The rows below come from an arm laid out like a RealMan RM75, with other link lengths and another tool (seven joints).
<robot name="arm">
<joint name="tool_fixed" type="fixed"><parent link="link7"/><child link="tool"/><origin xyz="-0.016 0.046 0.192" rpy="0 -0.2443 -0.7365"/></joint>
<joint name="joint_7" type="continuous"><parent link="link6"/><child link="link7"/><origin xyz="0 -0.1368 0" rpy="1.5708 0 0"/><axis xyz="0 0 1"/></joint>
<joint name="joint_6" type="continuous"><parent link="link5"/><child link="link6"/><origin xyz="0 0 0" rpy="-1.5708 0 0"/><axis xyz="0 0 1"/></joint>
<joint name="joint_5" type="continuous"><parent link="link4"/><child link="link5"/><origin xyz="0 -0.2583 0" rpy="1.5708 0 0"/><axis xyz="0 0 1"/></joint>
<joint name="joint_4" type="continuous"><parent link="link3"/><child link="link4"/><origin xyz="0 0 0" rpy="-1.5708 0 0"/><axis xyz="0 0 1"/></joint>
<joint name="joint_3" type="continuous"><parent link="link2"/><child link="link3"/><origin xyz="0 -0.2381 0" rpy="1.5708 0 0"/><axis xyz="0 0 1"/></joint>
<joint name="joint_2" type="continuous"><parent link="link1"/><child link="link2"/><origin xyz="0 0 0" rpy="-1.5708 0 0"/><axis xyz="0 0 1"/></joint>
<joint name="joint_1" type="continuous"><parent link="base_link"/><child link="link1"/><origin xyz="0 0 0.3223"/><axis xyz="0 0 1"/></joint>
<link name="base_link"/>
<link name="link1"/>
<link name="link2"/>
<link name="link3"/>
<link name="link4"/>
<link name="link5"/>
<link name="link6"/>
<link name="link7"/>
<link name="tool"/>
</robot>
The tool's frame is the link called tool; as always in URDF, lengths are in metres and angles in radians. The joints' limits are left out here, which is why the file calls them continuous.
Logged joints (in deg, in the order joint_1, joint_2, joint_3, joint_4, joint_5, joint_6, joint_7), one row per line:
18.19, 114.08, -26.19, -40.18, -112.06, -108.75, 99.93
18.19, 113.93, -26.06, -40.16, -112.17, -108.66, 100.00
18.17, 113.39, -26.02, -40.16, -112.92, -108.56, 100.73
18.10, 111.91, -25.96, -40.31, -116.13, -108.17, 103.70
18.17, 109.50, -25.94, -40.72, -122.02, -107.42, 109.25
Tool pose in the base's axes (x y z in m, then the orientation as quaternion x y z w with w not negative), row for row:
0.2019, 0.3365, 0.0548, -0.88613, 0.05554, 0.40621, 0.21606
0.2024, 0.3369, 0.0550, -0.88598, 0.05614, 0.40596, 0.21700
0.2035, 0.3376, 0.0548, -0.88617, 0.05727, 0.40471, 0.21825
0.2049, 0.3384, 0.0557, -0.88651, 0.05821, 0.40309, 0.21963
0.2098, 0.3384, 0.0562, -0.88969, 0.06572, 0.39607, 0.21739
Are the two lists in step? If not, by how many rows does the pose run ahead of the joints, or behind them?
The pose runs 2 rows behind the joints: the pose in row i belongs to the joints in row i - 2.
